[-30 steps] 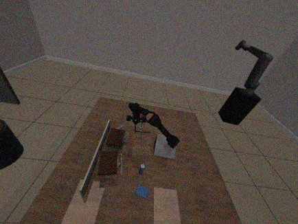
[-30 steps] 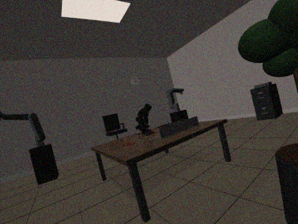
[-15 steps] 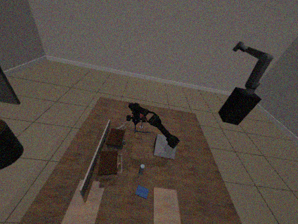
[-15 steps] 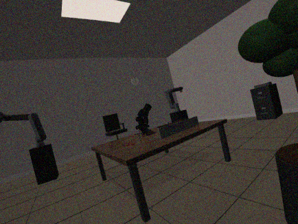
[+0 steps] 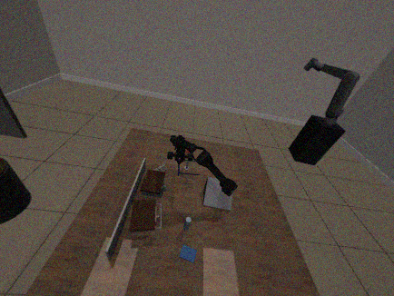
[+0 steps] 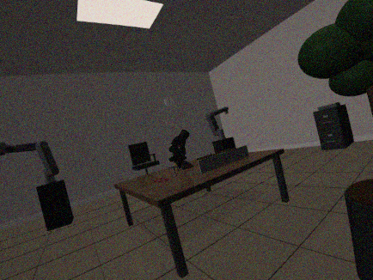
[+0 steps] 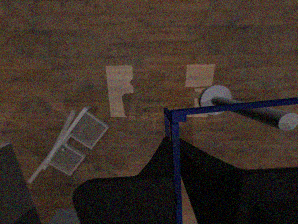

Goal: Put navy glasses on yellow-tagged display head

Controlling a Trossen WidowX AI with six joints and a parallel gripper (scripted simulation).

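Now: gripper tip 60 mm past the round base, 30 mm to the left of it and 40 mm above it. From my gripper tip the other things lie so: grey panel: 210 mm ahead, 360 mm to the left, 10 mm below; then blue square: 180 mm behind, 560 mm to the left, 60 mm below.
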